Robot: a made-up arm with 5 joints.
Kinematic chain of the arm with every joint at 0, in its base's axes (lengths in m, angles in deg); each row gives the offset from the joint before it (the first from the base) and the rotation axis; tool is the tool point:
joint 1: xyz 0 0 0.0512 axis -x
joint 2: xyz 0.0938 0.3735 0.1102 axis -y
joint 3: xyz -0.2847 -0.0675 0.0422 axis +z
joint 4: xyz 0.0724 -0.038 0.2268 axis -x
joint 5: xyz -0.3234 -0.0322 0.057 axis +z
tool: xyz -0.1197 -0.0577 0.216
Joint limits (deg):
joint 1: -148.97..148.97
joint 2: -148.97..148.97
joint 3: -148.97..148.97
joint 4: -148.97..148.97
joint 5: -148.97..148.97
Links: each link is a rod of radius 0.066 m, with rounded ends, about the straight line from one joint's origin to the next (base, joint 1, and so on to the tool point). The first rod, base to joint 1, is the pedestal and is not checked.
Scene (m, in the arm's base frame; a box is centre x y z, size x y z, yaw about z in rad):
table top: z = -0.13
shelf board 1: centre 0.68 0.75 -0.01 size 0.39 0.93 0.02 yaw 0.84
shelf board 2: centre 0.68 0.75 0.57 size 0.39 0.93 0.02 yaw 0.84
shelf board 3: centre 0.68 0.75 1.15 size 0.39 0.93 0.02 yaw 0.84
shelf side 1: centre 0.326 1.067 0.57 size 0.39 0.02 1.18 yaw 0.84
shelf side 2: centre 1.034 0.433 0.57 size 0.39 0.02 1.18 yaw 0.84
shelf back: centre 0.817 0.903 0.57 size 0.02 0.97 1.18 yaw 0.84
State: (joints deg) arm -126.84 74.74 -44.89 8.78 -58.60
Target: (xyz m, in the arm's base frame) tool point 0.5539 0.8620 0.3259
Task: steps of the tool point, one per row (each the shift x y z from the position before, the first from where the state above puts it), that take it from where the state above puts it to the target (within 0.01 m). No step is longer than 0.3 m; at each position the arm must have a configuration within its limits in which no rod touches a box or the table.
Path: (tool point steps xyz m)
1: -0.0216 -0.0628 -0.0228
2: 0.0491 -0.0548 0.0361
3: 0.1074 -0.0021 0.0814
4: 0.1462 0.0767 0.0881
5: 0.1613 0.1536 0.0479
6: 0.1533 0.1995 -0.0297
7: 0.1258 0.1983 -0.1200
8: 0.0858 0.1507 -0.1944
9: 0.0419 0.0745 -0.2316
10: 0.0598 0.0744 -0.0033
11: 0.0552 0.0722 -0.0012
12: 0.0513 0.0634 0.0006
13: 0.0482 0.0490 0.0017
14: 0.0449 0.0304 0.0022

